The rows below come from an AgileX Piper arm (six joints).
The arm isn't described. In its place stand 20 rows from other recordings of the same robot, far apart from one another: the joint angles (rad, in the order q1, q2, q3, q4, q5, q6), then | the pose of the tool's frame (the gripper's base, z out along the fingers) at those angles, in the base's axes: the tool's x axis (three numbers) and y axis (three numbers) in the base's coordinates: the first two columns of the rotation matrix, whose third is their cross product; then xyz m.
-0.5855 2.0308 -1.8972 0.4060 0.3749 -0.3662 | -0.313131 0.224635 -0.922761 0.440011 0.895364 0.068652 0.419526 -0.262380 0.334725
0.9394 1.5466 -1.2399 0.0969 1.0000 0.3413 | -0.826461 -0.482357 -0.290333 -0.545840 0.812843 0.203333 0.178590 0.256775 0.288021
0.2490 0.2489 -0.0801 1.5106 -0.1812 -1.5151 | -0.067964 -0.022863 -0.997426 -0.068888 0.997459 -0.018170 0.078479 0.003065 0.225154
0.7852 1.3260 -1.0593 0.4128 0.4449 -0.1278 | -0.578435 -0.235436 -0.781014 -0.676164 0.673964 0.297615 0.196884 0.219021 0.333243
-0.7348 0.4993 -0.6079 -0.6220 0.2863 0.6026 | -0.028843 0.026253 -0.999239 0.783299 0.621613 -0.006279 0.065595 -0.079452 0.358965
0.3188 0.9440 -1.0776 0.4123 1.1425 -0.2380 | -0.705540 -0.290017 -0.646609 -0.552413 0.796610 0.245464 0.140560 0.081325 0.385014
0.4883 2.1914 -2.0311 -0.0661 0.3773 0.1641 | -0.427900 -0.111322 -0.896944 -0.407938 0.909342 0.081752 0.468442 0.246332 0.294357
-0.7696 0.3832 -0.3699 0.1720 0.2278 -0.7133 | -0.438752 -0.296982 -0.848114 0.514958 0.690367 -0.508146 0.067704 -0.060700 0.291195
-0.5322 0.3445 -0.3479 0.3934 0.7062 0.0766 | -0.319503 0.607642 -0.727110 0.464594 0.769224 0.438687 0.070816 -0.015431 0.251249
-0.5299 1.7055 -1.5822 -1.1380 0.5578 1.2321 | -0.111395 0.227135 -0.967471 0.869171 0.494254 0.015960 0.326492 -0.241930 0.387603
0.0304 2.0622 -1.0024 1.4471 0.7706 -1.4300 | -0.876155 -0.048896 -0.479543 -0.367539 0.711437 0.598976 0.354910 0.073725 0.100579
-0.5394 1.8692 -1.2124 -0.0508 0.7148 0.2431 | -0.699727 0.655669 -0.283691 0.677826 0.734752 0.026300 0.314796 -0.191971 0.177626
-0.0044 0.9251 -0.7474 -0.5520 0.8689 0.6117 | -0.689548 0.214818 -0.691648 0.430374 0.889631 -0.152759 0.165622 -0.037169 0.306783
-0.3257 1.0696 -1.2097 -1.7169 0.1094 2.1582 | 0.384416 0.317529 -0.866833 0.280286 0.854515 0.437315 0.210338 -0.081412 0.488942
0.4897 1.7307 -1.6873 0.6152 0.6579 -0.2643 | -0.597420 -0.060665 -0.799631 -0.582727 0.717873 0.380904 0.343676 0.219570 0.386350
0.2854 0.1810 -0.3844 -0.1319 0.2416 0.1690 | 0.038626 0.053913 -0.997798 -0.253038 0.966526 0.042427 0.052561 0.012438 0.309370
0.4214 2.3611 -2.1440 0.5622 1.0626 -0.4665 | -0.716924 -0.484506 -0.501273 -0.677962 0.652072 0.339366 0.452172 0.249127 0.211153
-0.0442 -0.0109 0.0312 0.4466 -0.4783 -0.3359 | 0.496009 0.042840 -0.867260 0.184829 0.970684 0.153657 0.043153 -0.020016 0.240328
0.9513 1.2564 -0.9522 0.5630 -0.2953 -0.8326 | 0.223144 -0.172599 -0.959383 -0.678700 0.678943 -0.280006 0.179214 0.226955 0.374111
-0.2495 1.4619 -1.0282 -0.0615 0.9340 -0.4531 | -0.941612 -0.244865 -0.231100 -0.206840 0.962265 -0.176815 0.267413 -0.072780 0.256385
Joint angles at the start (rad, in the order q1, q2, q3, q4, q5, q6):
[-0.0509 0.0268 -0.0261 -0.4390 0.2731 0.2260]
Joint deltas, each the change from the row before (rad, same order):
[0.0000 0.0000 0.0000 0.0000 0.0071 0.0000]
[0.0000 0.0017 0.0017 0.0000 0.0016 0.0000]
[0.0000 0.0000 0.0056 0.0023 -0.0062 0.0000]
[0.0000 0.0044 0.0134 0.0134 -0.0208 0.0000]
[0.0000 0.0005 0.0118 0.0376 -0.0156 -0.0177]
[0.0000 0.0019 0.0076 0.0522 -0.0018 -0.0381]
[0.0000 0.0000 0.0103 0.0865 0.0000 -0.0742]
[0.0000 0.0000 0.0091 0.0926 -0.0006 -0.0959]
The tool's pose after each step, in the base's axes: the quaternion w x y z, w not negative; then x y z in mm. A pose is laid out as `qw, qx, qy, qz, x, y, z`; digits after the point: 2 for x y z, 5 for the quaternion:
0.63349, -0.01813, 0.76345, -0.12454, 55.12, -13.52, 197.60
0.63160, -0.01807, 0.76500, -0.12460, 55.26, -13.59, 196.80
0.63184, -0.01848, 0.76507, -0.12292, 55.54, -13.32, 195.39
0.63320, -0.01802, 0.76518, -0.11505, 56.61, -12.32, 192.17
0.63449, -0.01595, 0.76574, -0.10393, 57.24, -11.04, 189.10
0.63117, -0.01533, 0.76966, -0.09490, 57.59, -9.95, 186.17
0.62644, -0.01803, 0.77475, -0.08375, 57.83, -8.19, 182.15
0.62226, -0.02731, 0.77855, -0.07686, 58.03, -6.24, 178.73

